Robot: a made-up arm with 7 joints. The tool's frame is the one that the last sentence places.
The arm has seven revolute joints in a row. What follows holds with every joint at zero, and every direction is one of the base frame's.
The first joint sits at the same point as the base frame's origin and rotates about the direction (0, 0.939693, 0.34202).
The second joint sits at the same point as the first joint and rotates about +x.
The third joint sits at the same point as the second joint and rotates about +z.
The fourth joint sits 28 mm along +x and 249.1 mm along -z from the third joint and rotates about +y.
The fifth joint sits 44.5 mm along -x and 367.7 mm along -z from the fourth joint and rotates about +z.
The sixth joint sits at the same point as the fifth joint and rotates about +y.
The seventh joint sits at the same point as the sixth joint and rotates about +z.
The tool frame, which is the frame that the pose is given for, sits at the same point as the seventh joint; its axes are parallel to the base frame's.
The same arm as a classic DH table. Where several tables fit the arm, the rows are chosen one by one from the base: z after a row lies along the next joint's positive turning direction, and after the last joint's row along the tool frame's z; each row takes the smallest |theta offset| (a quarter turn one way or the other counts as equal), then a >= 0, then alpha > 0; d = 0 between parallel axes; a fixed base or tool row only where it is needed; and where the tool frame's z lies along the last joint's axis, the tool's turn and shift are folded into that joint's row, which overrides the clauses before.
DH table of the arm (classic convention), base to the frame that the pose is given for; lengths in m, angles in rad. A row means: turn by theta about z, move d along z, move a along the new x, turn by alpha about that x. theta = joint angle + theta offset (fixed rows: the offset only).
base (fixed): d 0.0000, theta0 0.0000, a 0.0000, alpha -1.2218
joint 1: d 0.0000, theta0 1.5708, a 0.0000, alpha 1.5708
joint 2: d 0.0000, theta0 1.2218, a 0.0000, alpha -1.5708
joint 3: d -0.2491, theta0 -1.5708, a 0.0280, alpha -1.5708
joint 4: d 0.0000, theta0 0.0000, a -0.0445, alpha 1.5708
joint 5: d -0.3677, theta0 0.0000, a 0.0000, alpha -1.5708
joint 6: d 0.0000, theta0 0.0000, a 0.0000, alpha 1.5708
joint 7: d 0.0000, theta0 0.0000, a 0.0000, alpha 0.0000

